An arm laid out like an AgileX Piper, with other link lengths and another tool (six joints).
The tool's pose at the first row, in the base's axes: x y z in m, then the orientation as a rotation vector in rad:
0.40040, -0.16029, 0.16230, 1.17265, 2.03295, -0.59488
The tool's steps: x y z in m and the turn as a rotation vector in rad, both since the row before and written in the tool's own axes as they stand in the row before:
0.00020, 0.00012, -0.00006, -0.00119, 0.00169, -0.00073
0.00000, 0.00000, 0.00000, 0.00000, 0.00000, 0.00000
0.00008, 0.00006, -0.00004, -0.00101, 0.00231, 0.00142
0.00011, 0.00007, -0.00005, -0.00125, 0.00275, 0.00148
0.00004, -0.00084, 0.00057, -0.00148, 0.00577, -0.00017
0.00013, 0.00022, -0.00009, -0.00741, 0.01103, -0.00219
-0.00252, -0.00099, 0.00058, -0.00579, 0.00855, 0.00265
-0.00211, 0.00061, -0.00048, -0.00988, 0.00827, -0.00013
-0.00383, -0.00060, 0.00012, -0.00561, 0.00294, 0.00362
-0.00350, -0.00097, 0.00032, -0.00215, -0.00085, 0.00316
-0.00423, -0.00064, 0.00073, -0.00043, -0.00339, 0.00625
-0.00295, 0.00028, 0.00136, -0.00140, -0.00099, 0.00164
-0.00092, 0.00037, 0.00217, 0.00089, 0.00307, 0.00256
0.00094, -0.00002, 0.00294, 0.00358, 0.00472, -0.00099
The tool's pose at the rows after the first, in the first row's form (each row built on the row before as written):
0.40042, -0.16008, 0.16218, 1.17214, 2.03497, -0.59315
0.40042, -0.16008, 0.16218, 1.17214, 2.03497, -0.59315
0.40043, -0.15998, 0.16214, 1.17410, 2.03599, -0.59027
0.40044, -0.15985, 0.16209, 1.17620, 2.03735, -0.58689
0.39989, -0.16062, 0.16172, 1.17815, 2.04242, -0.58261
0.40001, -0.16038, 0.16167, 1.17740, 2.05369, -0.57032
0.40023, -0.16268, 0.16320, 1.18096, 2.05936, -0.55862
0.40133, -0.16327, 0.16507, 1.17929, 2.06690, -0.54389
0.40220, -0.16586, 0.16782, 1.18105, 2.06711, -0.53462
0.40270, -0.16859, 0.17019, 1.18247, 2.06429, -0.53119
0.40388, -0.17184, 0.17281, 1.18663, 2.05711, -0.52942
0.40562, -0.17429, 0.17406, 1.18692, 2.05519, -0.52761
0.40704, -0.17603, 0.17327, 1.19143, 2.05597, -0.52584
0.40777, -0.17737, 0.17059, 1.19487, 2.06051, -0.52786

